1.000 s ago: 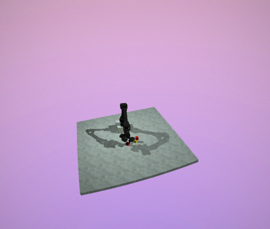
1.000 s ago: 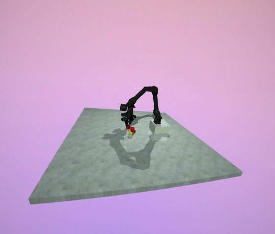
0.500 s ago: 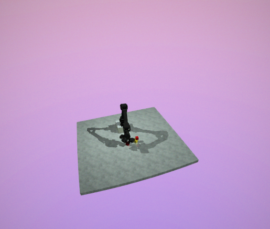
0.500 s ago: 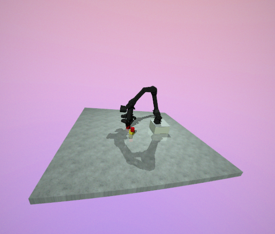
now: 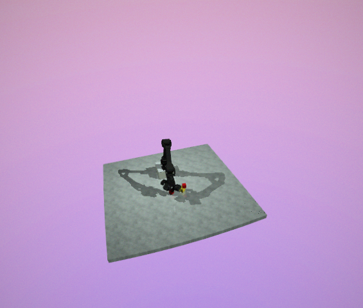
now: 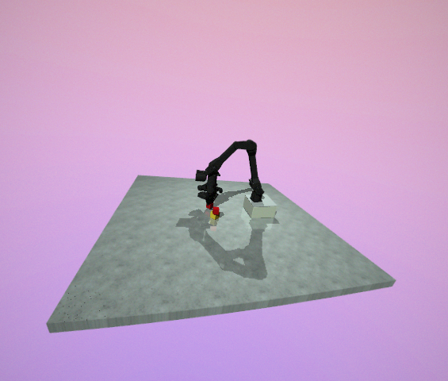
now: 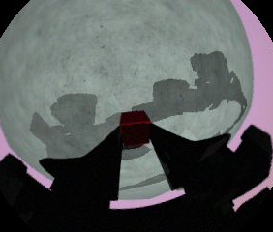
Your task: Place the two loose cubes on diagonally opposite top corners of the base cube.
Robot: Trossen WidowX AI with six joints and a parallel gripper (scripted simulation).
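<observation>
My gripper tip is 11 cm to the right of the yellow base cube and 1 cm above it. From my gripper tip the other things lie so: red cube: right at my gripper tip.
</observation>
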